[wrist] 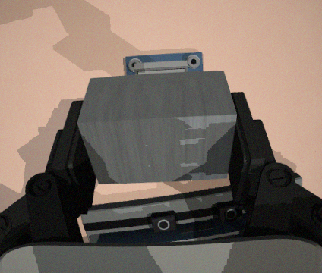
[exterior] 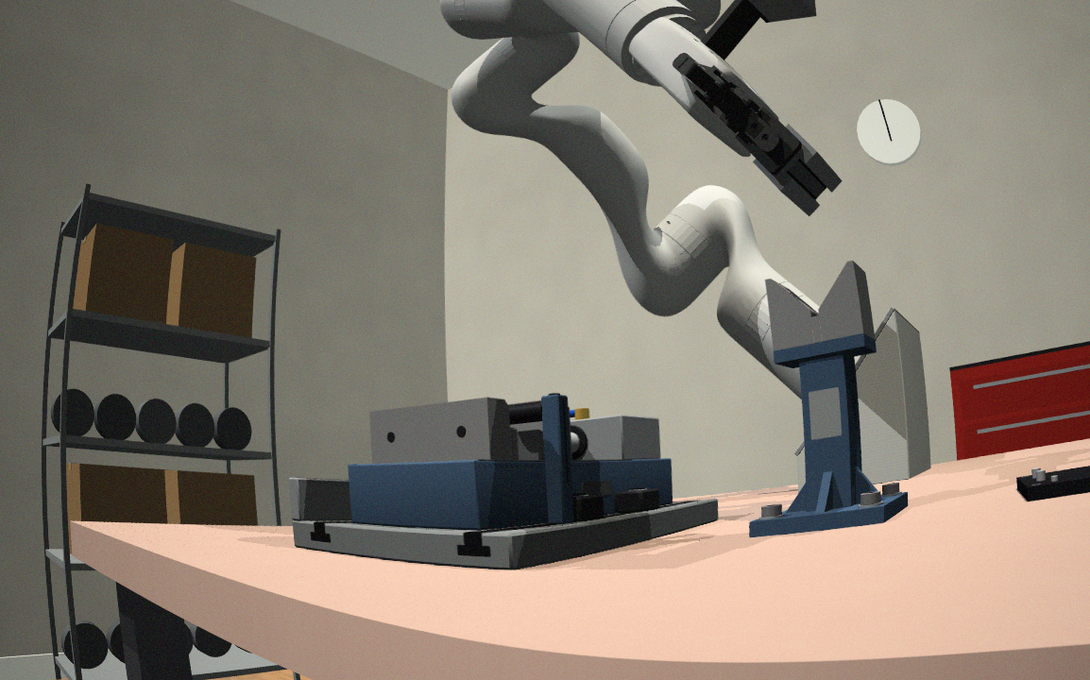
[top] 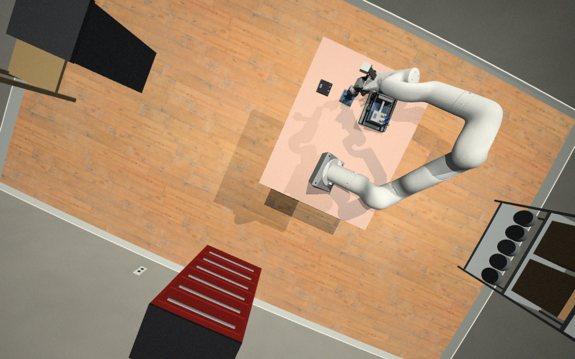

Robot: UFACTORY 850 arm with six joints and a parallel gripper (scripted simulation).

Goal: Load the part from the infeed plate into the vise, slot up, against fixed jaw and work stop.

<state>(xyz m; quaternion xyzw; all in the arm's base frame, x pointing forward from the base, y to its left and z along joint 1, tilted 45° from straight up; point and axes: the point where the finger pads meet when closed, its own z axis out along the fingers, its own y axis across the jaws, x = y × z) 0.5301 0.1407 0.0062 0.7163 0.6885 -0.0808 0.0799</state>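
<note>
The part is 1 cm to the left of my hand and 1 cm below it. Round my hand: cylinder rod (22 cm to the right, 17 cm below, 1 cm ahead); then moving jaw (22 cm to the right, 17 cm below, 6 cm ahead); then work stop rod (17 cm to the right, 16 cm below, 10 cm ahead).
</note>
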